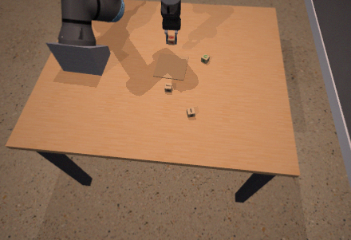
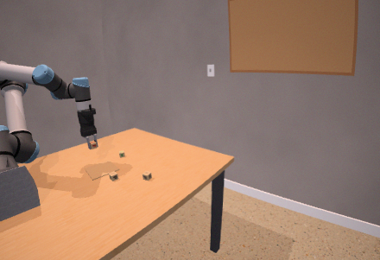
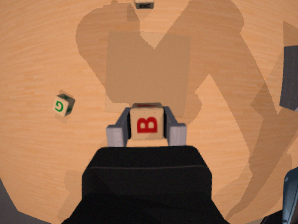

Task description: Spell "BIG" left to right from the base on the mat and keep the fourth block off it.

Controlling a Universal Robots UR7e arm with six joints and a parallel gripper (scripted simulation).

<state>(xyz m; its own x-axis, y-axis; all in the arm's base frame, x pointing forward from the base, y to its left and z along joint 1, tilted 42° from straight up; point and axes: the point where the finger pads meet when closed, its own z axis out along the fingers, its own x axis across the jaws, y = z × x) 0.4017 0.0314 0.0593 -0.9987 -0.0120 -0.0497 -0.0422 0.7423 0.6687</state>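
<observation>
My hand is 12 cm above the tan mat and 5 cm to the left of it. From my hand the other things lie so: B block right at my hand.
</observation>
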